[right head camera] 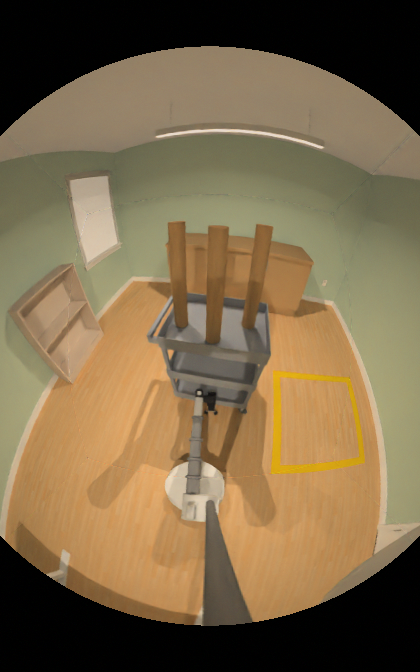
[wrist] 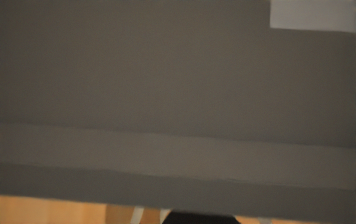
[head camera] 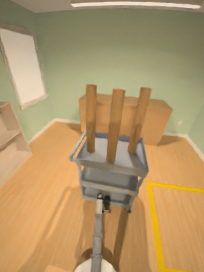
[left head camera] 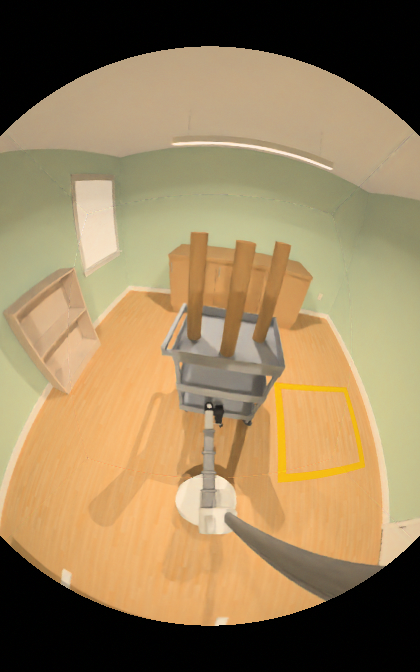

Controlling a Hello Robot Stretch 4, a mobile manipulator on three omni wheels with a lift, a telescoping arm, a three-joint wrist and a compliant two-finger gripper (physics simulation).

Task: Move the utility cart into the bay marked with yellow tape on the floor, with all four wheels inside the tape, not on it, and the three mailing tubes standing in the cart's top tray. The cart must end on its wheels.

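Note:
The grey utility cart (head camera: pixel 125 169) (left head camera: pixel 250 366) (right head camera: pixel 240 351) stands upright on the floor, left of and outside the yellow tape bay (head camera: pixel 154 220) (left head camera: pixel 281 430) (right head camera: pixel 276 425). Three brown mailing tubes (head camera: pixel 116 125) (left head camera: pixel 238 297) (right head camera: pixel 216 282) stand in its top tray. My gripper (head camera: pixel 106 210) (left head camera: pixel 219 424) (right head camera: pixel 211 412) is at the cart's near side by the bottom shelf, pointing down. Its small tips look apart and empty in the right head view. In the wrist view a dark grey surface of the cart (wrist: pixel 175 75) fills most of the picture and hides the fingertips; contact is unclear.
A wooden cabinet (head camera: pixel 162 117) (left head camera: pixel 295 295) (right head camera: pixel 295 280) stands behind the cart at the back wall. A bookshelf (left head camera: pixel 31 345) (right head camera: pixel 36 340) stands at the left wall. My white base (left head camera: pixel 185 500) (right head camera: pixel 175 485) is in front of the cart.

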